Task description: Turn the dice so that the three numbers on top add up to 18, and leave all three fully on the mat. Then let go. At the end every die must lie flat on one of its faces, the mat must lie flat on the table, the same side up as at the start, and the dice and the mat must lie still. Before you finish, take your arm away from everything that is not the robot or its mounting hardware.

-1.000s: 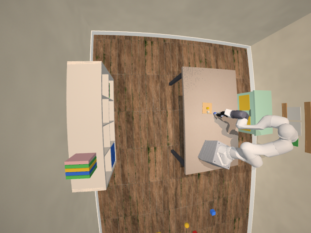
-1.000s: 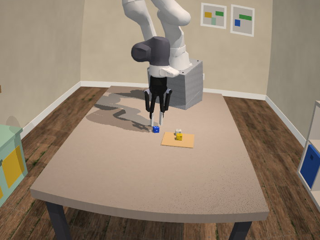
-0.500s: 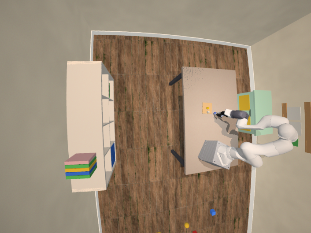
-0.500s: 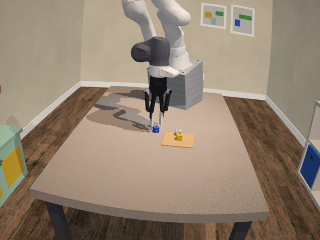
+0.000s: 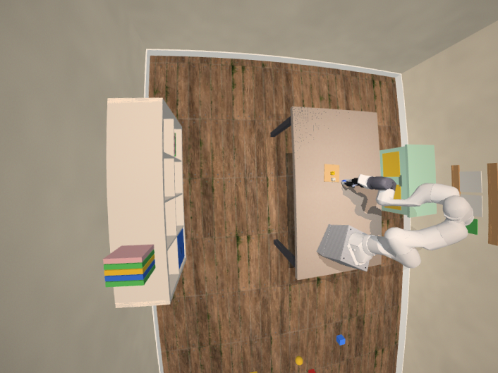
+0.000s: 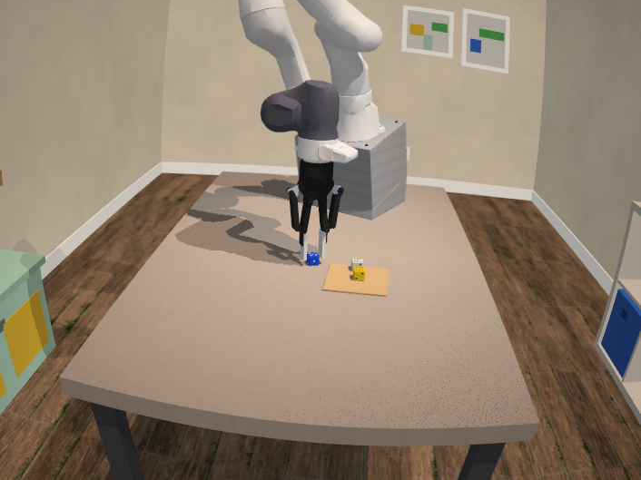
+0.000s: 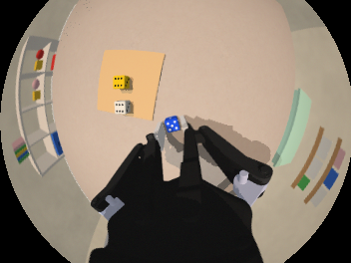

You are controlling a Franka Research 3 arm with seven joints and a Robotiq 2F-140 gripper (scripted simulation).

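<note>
The blue die lies 40 mm below my hand. The rest, counted from my hand: white die: 40 mm ahead, 100 mm to the left, 30 mm below; yellow die: 90 mm ahead, 90 mm to the left, 30 mm below; mat: 90 mm ahead, 90 mm to the left, 50 mm below.
</note>
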